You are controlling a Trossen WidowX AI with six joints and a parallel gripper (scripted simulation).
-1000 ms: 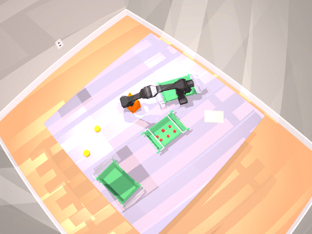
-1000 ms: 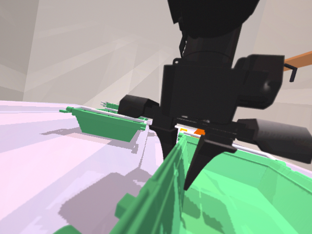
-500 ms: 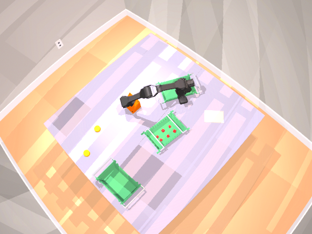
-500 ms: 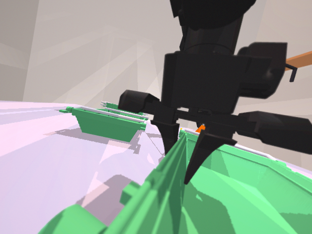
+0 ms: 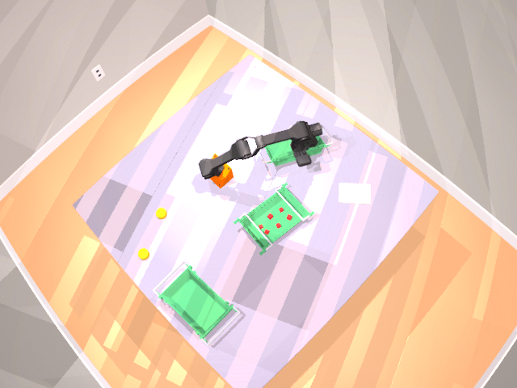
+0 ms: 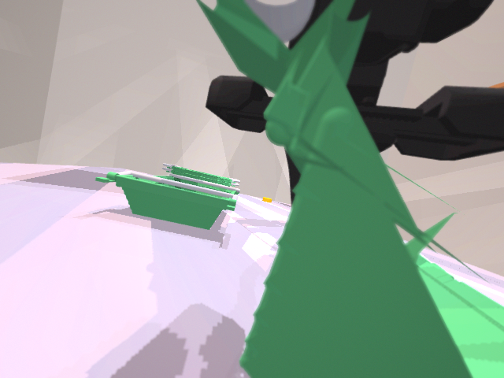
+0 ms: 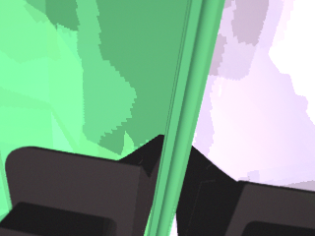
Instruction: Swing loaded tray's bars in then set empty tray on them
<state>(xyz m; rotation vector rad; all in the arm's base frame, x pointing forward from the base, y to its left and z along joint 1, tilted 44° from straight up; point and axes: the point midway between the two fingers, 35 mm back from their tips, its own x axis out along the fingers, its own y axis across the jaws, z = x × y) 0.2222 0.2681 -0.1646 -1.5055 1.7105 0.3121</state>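
The tray lies 70 mm behind my gripper tip and 30 mm to the left of it. Round my gripper tip: pale patch: 290 mm ahead, 90 mm to the left, 70 mm below.
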